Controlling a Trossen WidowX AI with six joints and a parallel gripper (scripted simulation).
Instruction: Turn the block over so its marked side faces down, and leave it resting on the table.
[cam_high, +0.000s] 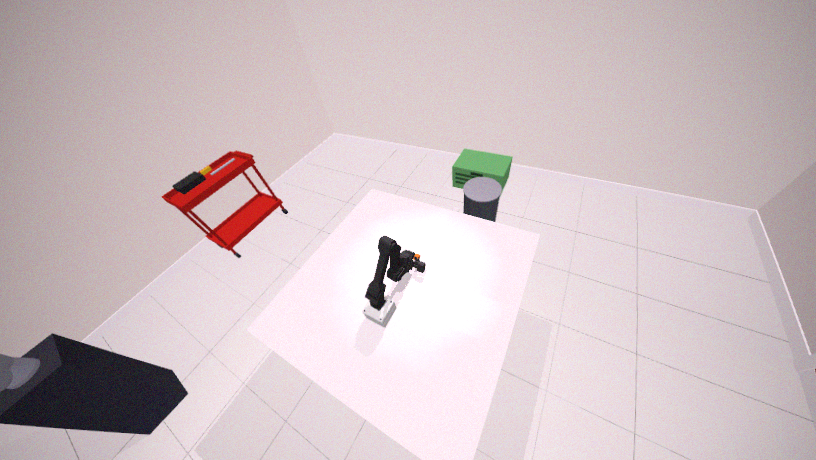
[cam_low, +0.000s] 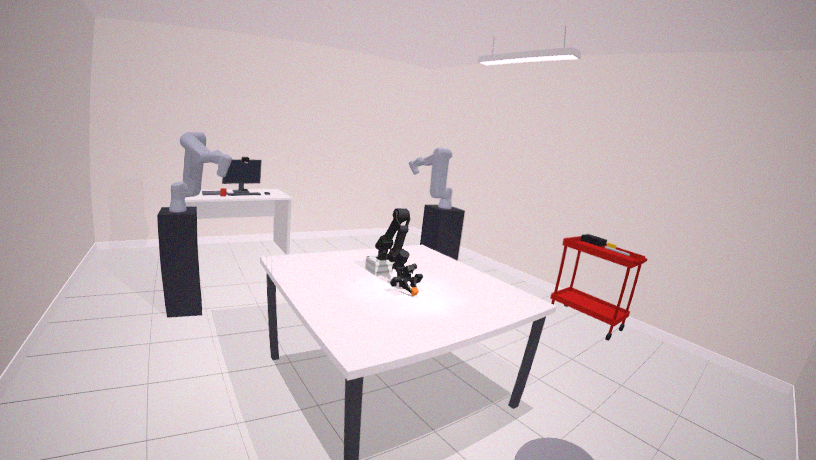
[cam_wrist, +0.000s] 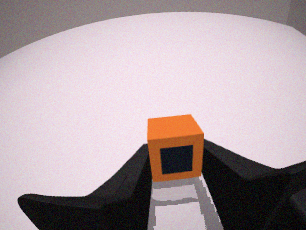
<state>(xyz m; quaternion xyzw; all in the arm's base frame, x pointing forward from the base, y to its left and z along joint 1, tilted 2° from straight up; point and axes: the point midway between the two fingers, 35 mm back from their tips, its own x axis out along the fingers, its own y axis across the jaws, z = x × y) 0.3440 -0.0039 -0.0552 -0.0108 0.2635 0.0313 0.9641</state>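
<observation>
Right now the orange block is 1 cm behind my gripper tip and 1 cm above it.
</observation>
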